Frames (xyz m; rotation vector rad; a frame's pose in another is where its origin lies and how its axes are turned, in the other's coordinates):
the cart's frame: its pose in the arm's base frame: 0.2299 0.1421 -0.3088 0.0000 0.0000 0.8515
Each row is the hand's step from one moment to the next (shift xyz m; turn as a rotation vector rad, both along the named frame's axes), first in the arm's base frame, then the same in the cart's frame.
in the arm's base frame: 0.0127 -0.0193 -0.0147 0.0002 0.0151 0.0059
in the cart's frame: -0.0062 -0.0223 -0.0147 0.0115 0.0098 0.0059
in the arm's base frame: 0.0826 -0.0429 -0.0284 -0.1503 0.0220 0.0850
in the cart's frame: 0.0221 -0.0904 -0.0284 -0.0825 0.1276 0.0850
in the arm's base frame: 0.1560 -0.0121 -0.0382 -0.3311 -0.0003 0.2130
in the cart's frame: 0.0937 -0.1253 -0.0382 -0.2184 0.2489 0.2130
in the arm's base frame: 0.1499 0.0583 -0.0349 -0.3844 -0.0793 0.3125
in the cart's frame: 0.1426 -0.0744 -0.0349 -0.3129 0.2369 0.3125
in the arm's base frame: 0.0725 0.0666 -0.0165 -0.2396 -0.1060 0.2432
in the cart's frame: 0.0979 -0.0107 -0.0165 -0.2376 0.1104 0.2432
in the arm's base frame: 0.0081 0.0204 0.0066 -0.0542 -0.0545 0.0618
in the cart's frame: 0.0207 0.0073 0.0066 -0.0767 0.0049 0.0618
